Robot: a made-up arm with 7 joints.
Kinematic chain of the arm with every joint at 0, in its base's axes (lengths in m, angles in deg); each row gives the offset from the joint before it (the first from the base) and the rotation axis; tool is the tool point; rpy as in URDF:
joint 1: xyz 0 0 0.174 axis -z
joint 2: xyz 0 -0.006 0.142 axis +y
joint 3: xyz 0 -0.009 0.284 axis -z
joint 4: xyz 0 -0.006 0.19 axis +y
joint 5: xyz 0 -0.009 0.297 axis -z
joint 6: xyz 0 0 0.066 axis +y
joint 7: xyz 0 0 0.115 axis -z
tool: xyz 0 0 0 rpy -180 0 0
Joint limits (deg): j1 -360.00..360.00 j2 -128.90..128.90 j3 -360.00..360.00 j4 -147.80..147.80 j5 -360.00..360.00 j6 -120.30..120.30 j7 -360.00..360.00
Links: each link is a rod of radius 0.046 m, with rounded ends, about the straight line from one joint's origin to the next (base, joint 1, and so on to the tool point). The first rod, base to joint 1, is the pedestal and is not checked.
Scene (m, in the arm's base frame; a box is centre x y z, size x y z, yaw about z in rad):
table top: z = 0
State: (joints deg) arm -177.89 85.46 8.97 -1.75 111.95 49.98 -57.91
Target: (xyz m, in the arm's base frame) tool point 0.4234 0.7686 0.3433
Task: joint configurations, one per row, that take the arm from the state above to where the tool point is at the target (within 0.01 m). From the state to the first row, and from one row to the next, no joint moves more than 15 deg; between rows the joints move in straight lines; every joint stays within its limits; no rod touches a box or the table.
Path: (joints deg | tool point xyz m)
1: -164.81 84.94 10.60 1.70 110.74 52.00 -57.91 | -0.8415 0.3420 0.4332
2: -151.72 84.42 12.24 5.15 109.53 54.01 -57.91 | -0.7371 0.5294 0.4183
3: -138.64 83.90 13.87 8.60 108.32 56.03 -57.91 | -0.5900 0.6868 0.4038
4: -125.56 83.38 15.51 12.05 107.11 58.04 -57.91 | -0.4085 0.8044 0.3900
5: -112.48 82.87 17.14 15.50 105.90 60.06 -57.91 | -0.2035 0.8743 0.3769
6: -99.39 82.35 18.78 18.95 104.69 62.07 -57.91 | 0.0126 0.8920 0.3647
7: -86.31 81.83 20.41 22.40 103.48 64.09 -57.91 | 0.2260 0.8560 0.3535
8: -73.23 81.31 22.05 25.85 102.27 66.10 -57.91 | 0.4234 0.7686 0.3433

